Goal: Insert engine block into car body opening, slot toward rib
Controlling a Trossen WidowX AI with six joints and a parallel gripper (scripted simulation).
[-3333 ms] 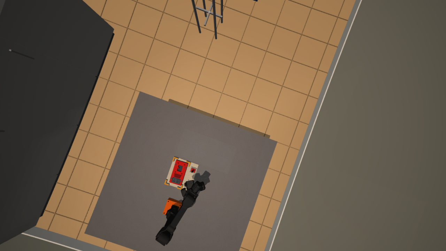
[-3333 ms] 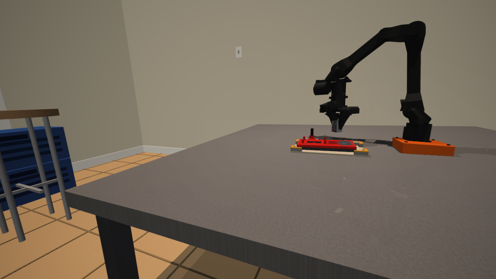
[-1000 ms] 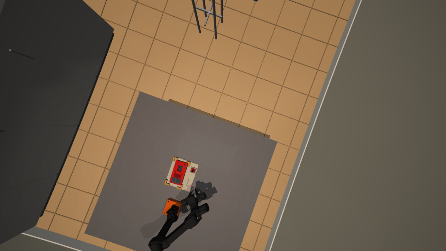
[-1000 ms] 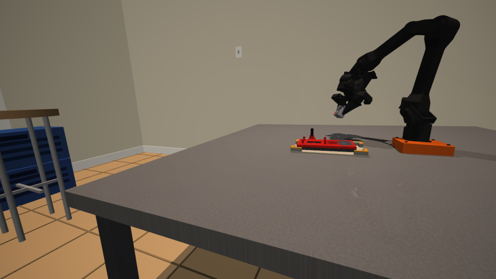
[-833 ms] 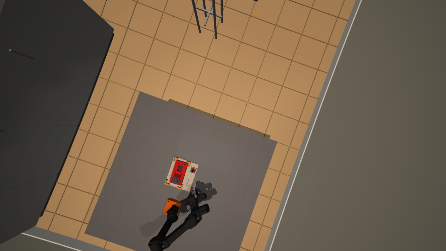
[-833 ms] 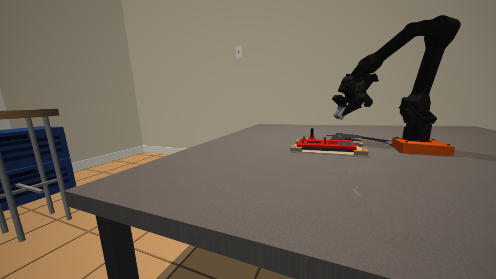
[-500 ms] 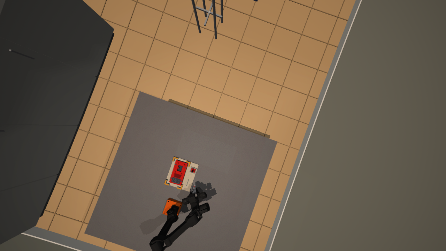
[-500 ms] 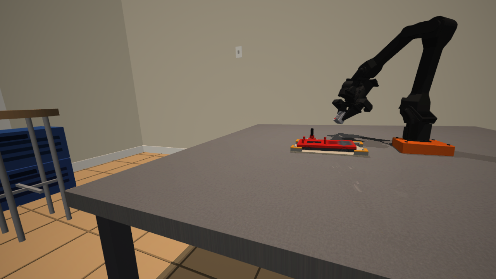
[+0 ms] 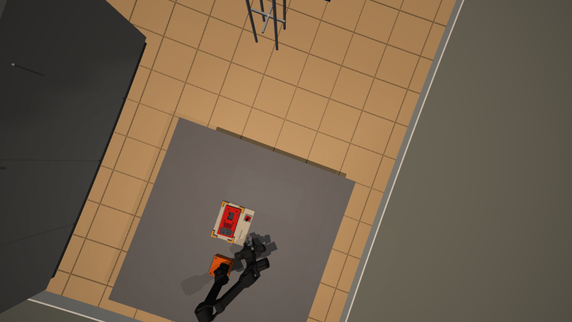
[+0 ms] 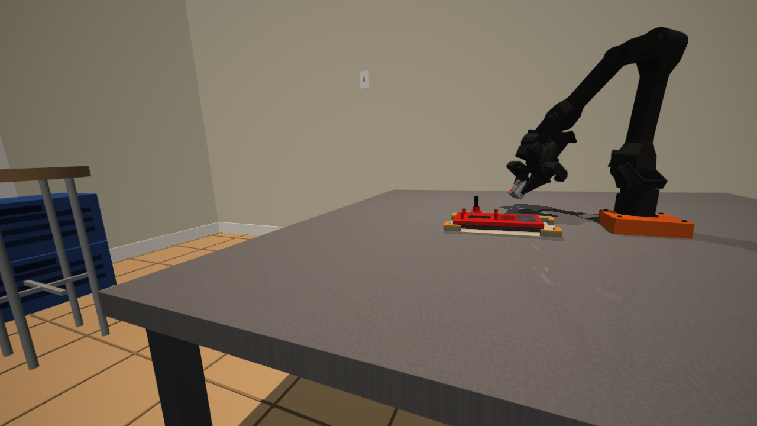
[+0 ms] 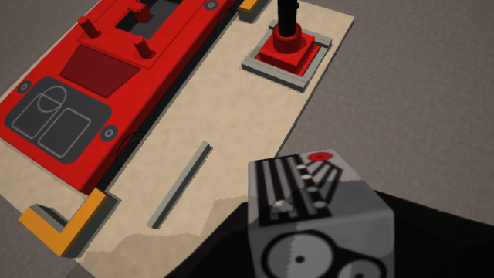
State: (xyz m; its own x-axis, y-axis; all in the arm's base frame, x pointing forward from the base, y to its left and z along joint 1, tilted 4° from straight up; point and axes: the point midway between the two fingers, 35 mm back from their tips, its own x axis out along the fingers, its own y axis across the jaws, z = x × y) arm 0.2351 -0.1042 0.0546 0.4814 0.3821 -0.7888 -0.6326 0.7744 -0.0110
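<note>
The thin grey bar is 5 cm ahead of my gripper tip, 16 cm to the left of it and 5 cm below it. Round my gripper tip: grey engine block (1 cm behind, 1 cm above).
</note>
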